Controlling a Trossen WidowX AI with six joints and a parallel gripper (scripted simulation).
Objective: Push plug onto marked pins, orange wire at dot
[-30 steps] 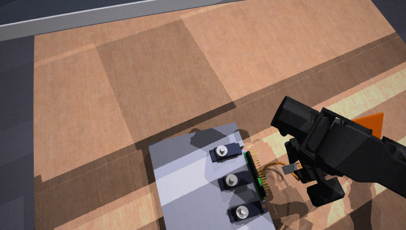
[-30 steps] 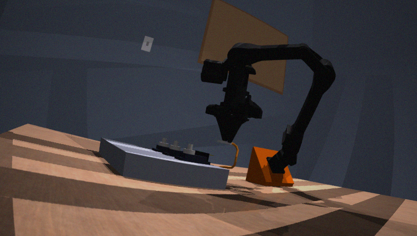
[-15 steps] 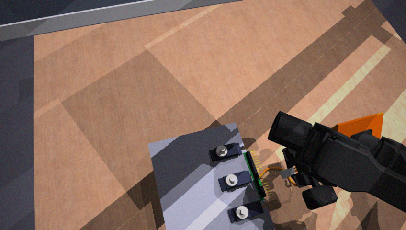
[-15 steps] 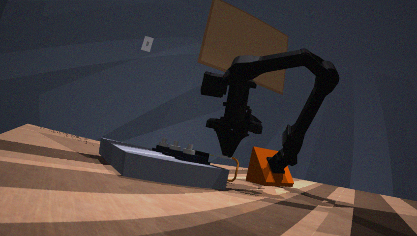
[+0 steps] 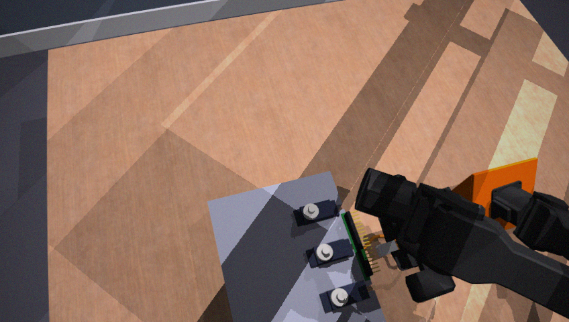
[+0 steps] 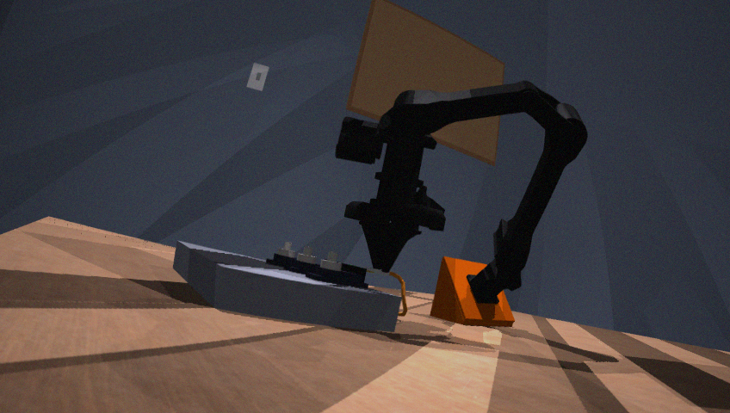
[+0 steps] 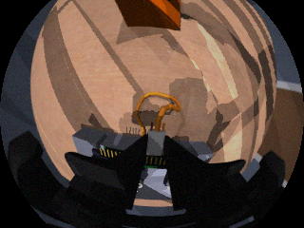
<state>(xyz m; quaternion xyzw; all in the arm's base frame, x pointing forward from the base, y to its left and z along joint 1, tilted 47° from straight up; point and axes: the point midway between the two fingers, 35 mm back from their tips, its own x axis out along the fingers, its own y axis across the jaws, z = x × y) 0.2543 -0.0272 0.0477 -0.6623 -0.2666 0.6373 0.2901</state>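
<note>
The green band lies 5 cm ahead of my gripper tip. Also, from my gripper tip: grey printed holder (21 cm ahead, 3 cm to the right, 5 cm below).
</note>
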